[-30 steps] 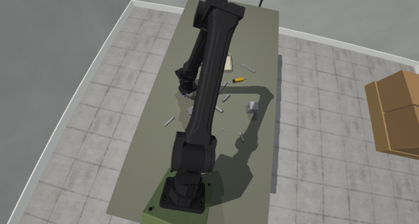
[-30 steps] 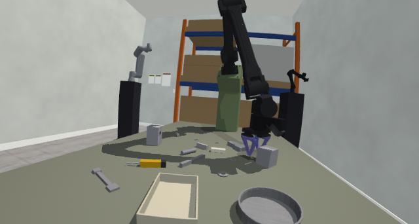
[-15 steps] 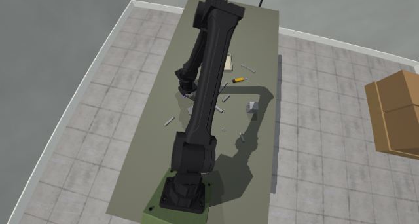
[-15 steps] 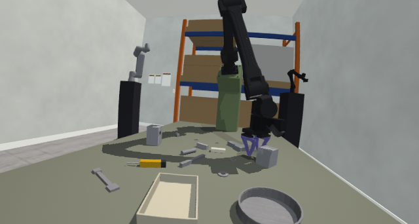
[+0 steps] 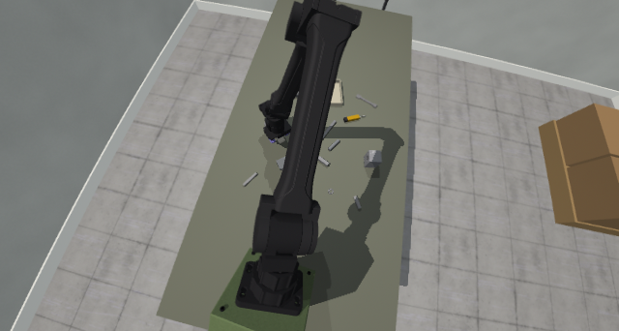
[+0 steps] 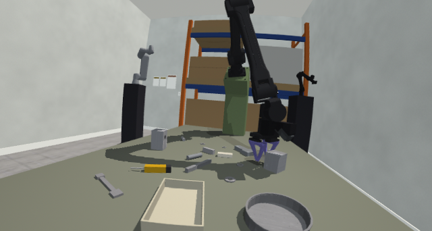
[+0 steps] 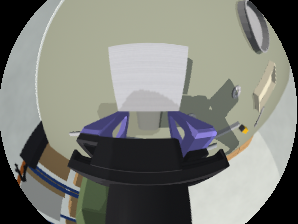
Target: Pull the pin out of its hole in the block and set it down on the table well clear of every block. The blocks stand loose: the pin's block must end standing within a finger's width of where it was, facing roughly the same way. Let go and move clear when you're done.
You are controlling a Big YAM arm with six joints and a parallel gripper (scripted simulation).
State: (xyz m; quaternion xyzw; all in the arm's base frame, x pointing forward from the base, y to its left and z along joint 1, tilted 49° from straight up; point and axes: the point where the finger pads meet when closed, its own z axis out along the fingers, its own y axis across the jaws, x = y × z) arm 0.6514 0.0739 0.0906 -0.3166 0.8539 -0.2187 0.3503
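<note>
My hand is 10 mm short of the cream pin and 10 mm to the right of it. From my hand the other things lie so: cream tray (270 mm ahead, 250 mm to the right, 20 mm below); cream piece (70 mm behind, 130 mm to the right, 20 mm below); round grey dish (300 mm ahead, 60 mm to the right, 10 mm below).
</note>
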